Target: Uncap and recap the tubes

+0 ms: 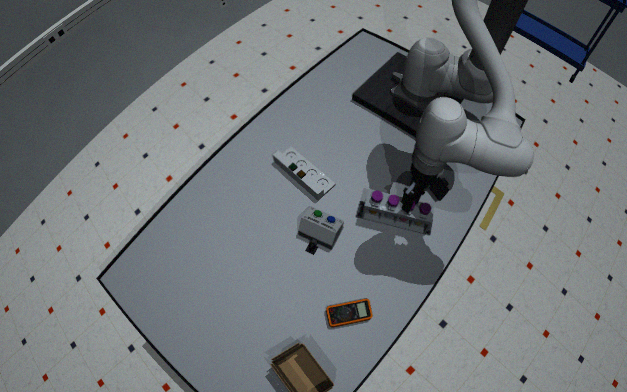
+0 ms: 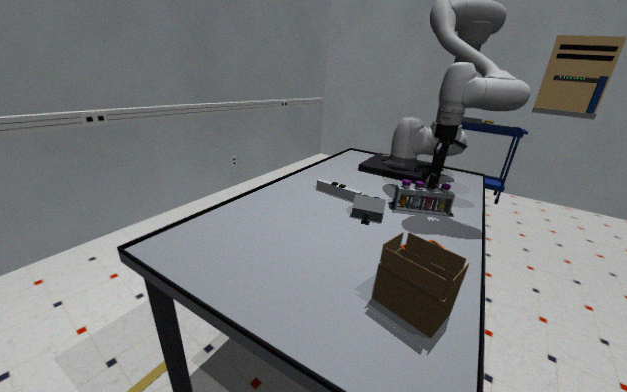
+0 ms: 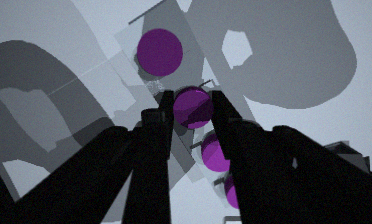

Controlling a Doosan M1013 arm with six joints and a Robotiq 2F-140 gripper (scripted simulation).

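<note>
Now: the purple cap 50 mm to the right of my hand, 30 mm below it and 20 mm ahead of it. The rest, counted from my hand: green key: 210 mm to the right, 180 mm ahead, 70 mm below; blue key: 170 mm to the right, 170 mm ahead, 70 mm below; key housing: 190 mm to the right, 190 mm ahead, 90 mm below.
</note>
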